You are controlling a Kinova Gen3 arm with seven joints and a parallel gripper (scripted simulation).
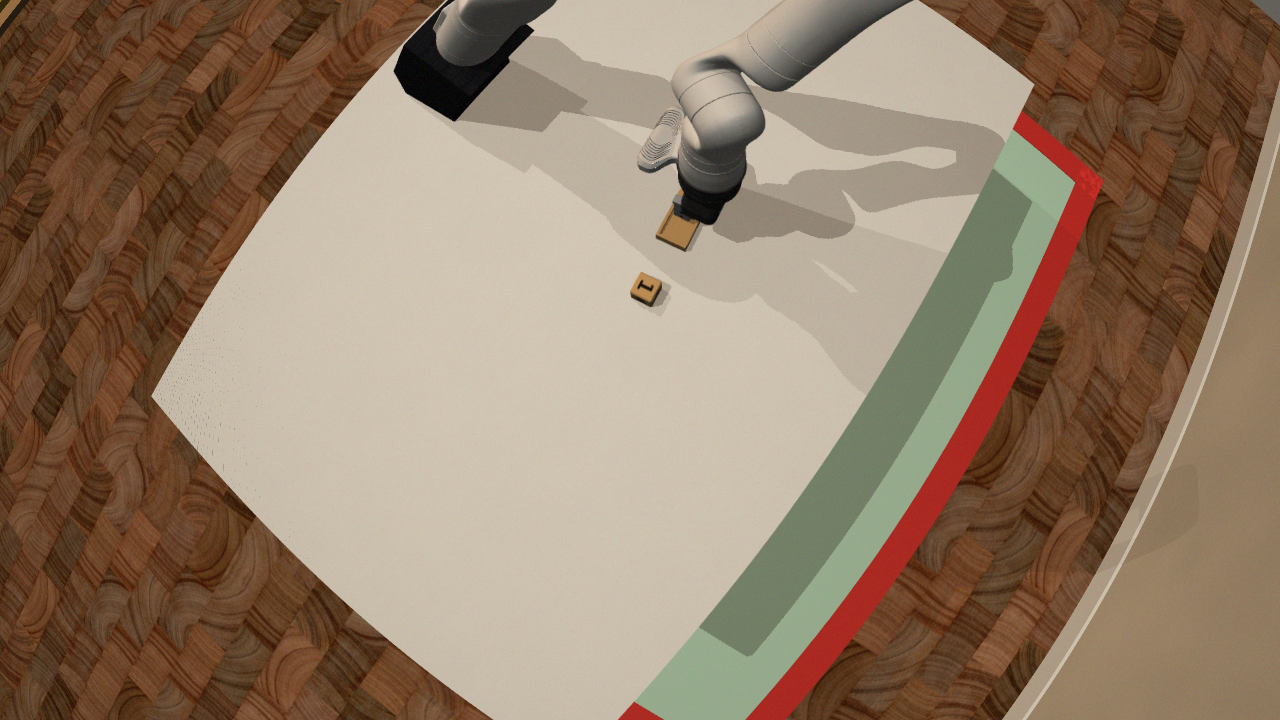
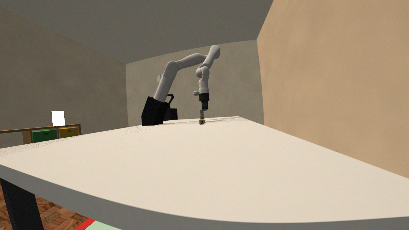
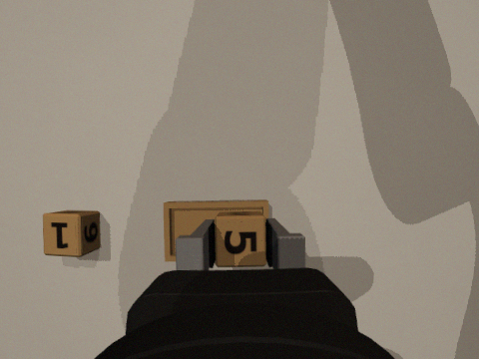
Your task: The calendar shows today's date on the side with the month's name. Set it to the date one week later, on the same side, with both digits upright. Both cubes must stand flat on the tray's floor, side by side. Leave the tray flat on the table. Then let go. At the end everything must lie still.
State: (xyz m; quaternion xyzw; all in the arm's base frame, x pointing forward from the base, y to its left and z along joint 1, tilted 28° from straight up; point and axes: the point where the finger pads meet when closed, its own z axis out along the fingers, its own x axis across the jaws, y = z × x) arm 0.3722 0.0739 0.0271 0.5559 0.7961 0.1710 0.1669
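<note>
The wooden tray lies 2 cm to the right of my hand and 4 cm below it.
</note>
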